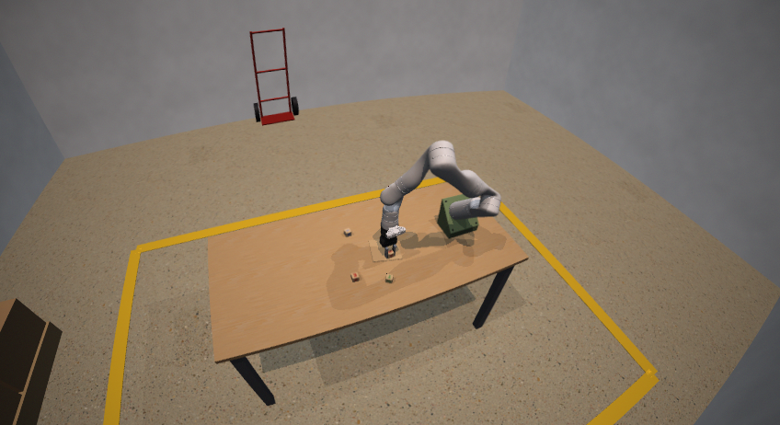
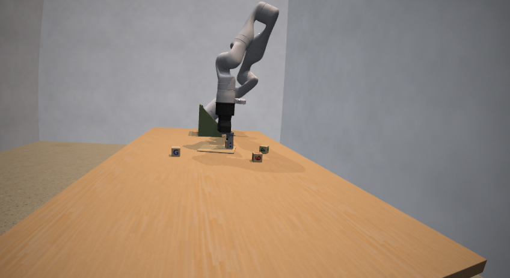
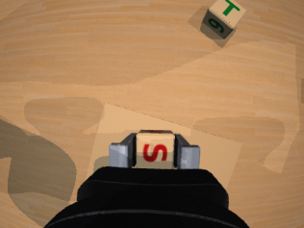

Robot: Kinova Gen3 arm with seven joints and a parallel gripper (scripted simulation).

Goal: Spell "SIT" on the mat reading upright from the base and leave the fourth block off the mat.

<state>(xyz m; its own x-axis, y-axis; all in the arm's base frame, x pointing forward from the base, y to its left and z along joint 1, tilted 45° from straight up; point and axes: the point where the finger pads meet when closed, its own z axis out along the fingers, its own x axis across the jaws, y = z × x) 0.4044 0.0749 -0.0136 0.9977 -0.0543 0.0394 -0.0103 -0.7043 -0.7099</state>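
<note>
My gripper is now 50 mm to the left of the tan mat and 20 mm above it. From my hand the other things lie so: green-marked block: 130 mm to the left, 70 mm ahead, 10 mm below; blue-marked block: 210 mm to the right, 130 mm ahead, 10 mm below; E block: 200 mm ahead, 60 mm to the left, 10 mm below.
</note>
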